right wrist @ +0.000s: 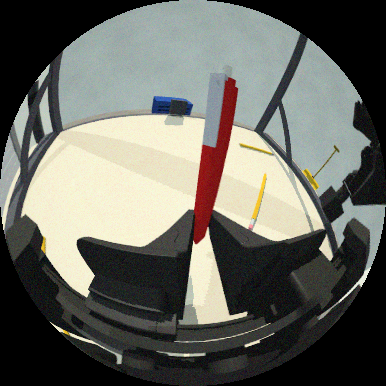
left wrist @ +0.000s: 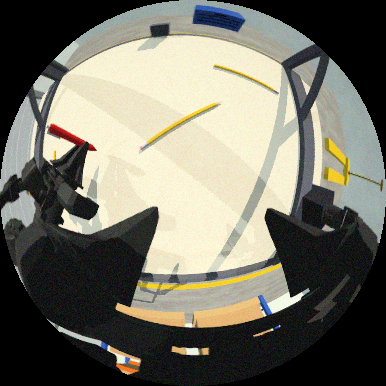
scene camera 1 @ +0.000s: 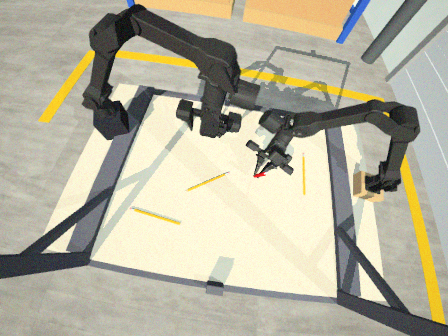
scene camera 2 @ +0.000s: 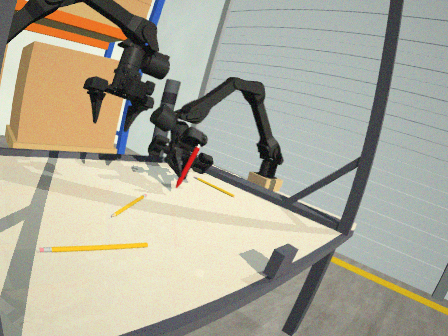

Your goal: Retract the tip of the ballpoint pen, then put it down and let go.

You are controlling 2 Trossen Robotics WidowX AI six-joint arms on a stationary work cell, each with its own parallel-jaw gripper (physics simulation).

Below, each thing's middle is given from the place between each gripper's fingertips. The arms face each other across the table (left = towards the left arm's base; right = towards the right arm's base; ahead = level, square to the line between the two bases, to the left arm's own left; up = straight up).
The small grey block (scene camera 2: 282, 257) is 380 mm behind my right hand, 60 mm to the left of it and 30 mm below it.
Right now the small grey block is 44 cm behind my left hand, 15 cm to the right of it and 12 cm below it.
